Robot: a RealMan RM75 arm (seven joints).
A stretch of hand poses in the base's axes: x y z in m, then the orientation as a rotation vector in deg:
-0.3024, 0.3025, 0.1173, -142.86, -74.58, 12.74
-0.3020, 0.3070, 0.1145, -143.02, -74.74, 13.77
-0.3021, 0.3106, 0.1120, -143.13, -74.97, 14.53
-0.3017, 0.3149, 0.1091, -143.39, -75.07, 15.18
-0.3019, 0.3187, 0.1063, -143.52, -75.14, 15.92
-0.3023, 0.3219, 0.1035, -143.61, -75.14, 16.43
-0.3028, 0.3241, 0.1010, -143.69, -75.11, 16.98
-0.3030, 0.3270, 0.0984, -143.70, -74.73, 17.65
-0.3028, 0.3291, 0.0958, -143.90, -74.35, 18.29
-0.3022, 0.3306, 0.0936, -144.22, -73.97, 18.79
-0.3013, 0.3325, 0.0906, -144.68, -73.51, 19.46
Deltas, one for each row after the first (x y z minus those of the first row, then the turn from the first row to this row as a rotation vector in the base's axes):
0.0004, 0.0045, -0.0028, -0.57, 0.48, 0.18
0.0003, 0.0081, -0.0053, -1.02, 0.80, 0.39
0.0007, 0.0124, -0.0082, -1.52, 1.03, 0.46
0.0005, 0.0162, -0.0110, -1.93, 1.37, 0.56
0.0001, 0.0194, -0.0138, -2.21, 1.62, 0.60
-0.0004, 0.0216, -0.0163, -2.48, 1.91, 0.62
-0.0006, 0.0245, -0.0189, -2.64, 2.40, 0.46
-0.0004, 0.0266, -0.0215, -2.94, 2.79, 0.24
0.0002, 0.0281, -0.0237, -3.29, 3.04, -0.02
0.0011, 0.0300, -0.0267, -3.79, 3.36, -0.35

